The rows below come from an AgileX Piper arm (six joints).
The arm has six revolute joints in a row. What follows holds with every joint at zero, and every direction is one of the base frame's. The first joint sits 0.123 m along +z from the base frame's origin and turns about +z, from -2.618 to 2.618 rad. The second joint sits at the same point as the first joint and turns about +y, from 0 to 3.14 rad. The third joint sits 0.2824 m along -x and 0.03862 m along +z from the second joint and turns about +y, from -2.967 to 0 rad. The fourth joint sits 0.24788 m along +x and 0.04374 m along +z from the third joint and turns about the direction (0.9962, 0, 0.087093), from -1.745 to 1.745 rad. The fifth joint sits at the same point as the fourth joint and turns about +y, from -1.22 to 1.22 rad. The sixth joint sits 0.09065 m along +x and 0.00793 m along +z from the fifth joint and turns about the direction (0.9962, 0, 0.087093), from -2.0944 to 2.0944 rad. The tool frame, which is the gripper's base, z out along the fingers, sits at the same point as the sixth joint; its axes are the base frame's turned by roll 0, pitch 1.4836 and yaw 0 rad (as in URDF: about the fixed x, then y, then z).
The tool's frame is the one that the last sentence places.
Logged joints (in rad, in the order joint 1, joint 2, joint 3, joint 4, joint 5, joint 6), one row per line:
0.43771 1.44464 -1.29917 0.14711 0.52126 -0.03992
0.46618 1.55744 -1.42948 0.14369 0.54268 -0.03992
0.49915 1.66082 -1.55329 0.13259 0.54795 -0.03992
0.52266 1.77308 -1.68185 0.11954 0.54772 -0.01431
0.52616 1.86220 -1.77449 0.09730 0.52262 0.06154
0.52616 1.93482 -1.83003 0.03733 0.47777 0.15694
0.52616 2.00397 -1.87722 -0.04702 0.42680 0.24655
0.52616 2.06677 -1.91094 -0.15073 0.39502 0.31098
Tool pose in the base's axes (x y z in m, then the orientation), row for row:
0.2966 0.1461 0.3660 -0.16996 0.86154 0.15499 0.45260
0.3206 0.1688 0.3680 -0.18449 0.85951 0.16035 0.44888
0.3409 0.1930 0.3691 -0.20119 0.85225 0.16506 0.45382
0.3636 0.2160 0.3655 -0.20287 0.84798 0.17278 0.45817
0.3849 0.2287 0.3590 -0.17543 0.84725 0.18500 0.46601
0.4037 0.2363 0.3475 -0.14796 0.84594 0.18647 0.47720
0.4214 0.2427 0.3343 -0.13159 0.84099 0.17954 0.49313
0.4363 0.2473 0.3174 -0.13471 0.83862 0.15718 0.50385
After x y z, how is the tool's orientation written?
As a quaternion, x y z w.
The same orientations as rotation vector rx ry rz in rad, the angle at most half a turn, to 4 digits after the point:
-0.4197 2.1277 0.3828
-0.4564 2.1263 0.3967
-0.4966 2.1036 0.4074
-0.4998 2.0890 0.4256
-0.4307 2.0799 0.4542
-0.3614 2.0664 0.4555
-0.3192 2.0400 0.4355
-0.3252 2.0247 0.3795

